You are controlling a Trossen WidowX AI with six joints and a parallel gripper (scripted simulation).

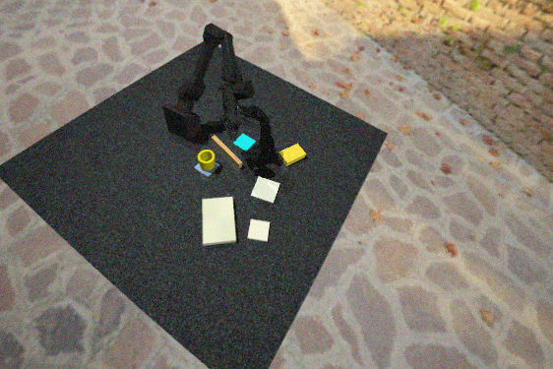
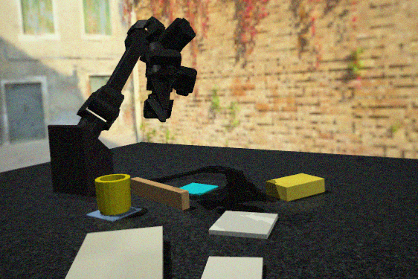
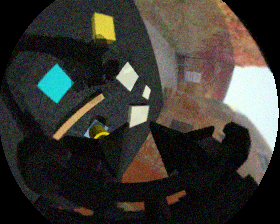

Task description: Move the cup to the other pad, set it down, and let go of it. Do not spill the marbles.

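My gripper tip is 160 mm above the yellow cup, 100 mm past it and 60 mm to the left of it. The rest, counted from my gripper tip: cyan pad (200 mm below, 150 mm to the left, 40 mm behind); wooden bar (190 mm below, 70 mm behind, 50 mm to the left).
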